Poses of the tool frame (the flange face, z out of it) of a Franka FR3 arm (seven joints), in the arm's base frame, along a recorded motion.
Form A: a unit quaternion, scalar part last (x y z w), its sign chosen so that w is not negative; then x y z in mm.
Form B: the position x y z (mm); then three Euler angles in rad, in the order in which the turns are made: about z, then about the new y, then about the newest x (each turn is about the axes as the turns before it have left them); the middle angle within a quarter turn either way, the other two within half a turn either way. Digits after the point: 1 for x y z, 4 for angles.
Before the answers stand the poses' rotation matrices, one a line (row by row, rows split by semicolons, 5 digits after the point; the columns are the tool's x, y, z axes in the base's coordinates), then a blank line. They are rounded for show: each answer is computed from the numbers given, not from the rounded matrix.
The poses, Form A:
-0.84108 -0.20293 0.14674 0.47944 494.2 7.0 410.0
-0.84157 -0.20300 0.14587 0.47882 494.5 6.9 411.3
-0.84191 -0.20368 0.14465 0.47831 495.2 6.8 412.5
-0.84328 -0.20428 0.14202 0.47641 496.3 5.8 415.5
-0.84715 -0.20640 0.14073 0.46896 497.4 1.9 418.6
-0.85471 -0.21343 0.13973 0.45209 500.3 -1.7 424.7
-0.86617 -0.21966 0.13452 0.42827 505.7 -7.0 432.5
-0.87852 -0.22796 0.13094 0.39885 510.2 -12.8 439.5
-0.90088 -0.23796 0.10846 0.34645 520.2 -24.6 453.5
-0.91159 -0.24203 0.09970 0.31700 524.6 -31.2 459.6
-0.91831 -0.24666 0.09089 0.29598 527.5 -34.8 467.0
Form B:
0.87457 0.20066 -0.44143; 0.48207 -0.45791 0.74695; -0.05226 -0.86606 -0.49721
0.87503 0.20199 -0.43992; 0.48137 -0.45904 0.74670; -0.05112 -0.86515 -0.49890
0.87518 0.20458 -0.43841; 0.48133 -0.45947 0.74646; -0.04872 -0.86431 -0.50059
0.87620 0.20921 -0.43417; 0.47986 -0.46260 0.74548; -0.04488 -0.86153 -0.50572
0.87519 0.21771 -0.43203; 0.48170 -0.47495 0.73647; -0.04485 -0.85266 -0.52054
0.86985 0.23850 -0.43184; 0.49119 -0.50012 0.71317; -0.04588 -0.83246 -0.55218
0.86731 0.26530 -0.42118; 0.49574 -0.53667 0.68280; -0.04489 -0.80100 -0.59698
0.86178 0.29609 -0.41191; 0.50499 -0.57790 0.64110; -0.04822 -0.76050 -0.64754
0.86322 0.35359 -0.36030; 0.50390 -0.64670 0.57260; -0.03054 -0.67584 -0.73642
0.86296 0.37805 -0.33522; 0.50447 -0.68187 0.52969; -0.02832 -0.62621 -0.77914
0.86180 0.39922 -0.31294; 0.50682 -0.70311 0.49877; -0.02092 -0.58844 -0.80827

494.2 7.0 410.0 0.5038 0.0523 -2.0920
494.5 6.9 411.3 0.5029 0.0511 -2.0939
495.2 6.8 412.5 0.5028 0.0487 -2.0958
496.3 5.8 415.5 0.5010 0.0449 -2.1016
497.4 1.9 418.6 0.5031 0.0449 -2.1189
500.3 -1.7 424.7 0.5140 0.0459 -2.1565
505.7 -7.0 432.5 0.5193 0.0449 -2.2113
510.2 -12.8 439.5 0.5301 0.0482 -2.2761
520.2 -24.6 453.5 0.5284 0.0305 -2.3991
524.6 -31.2 459.6 0.5290 0.0283 -2.4646
527.5 -34.8 467.0 0.5316 0.0209 -2.5123

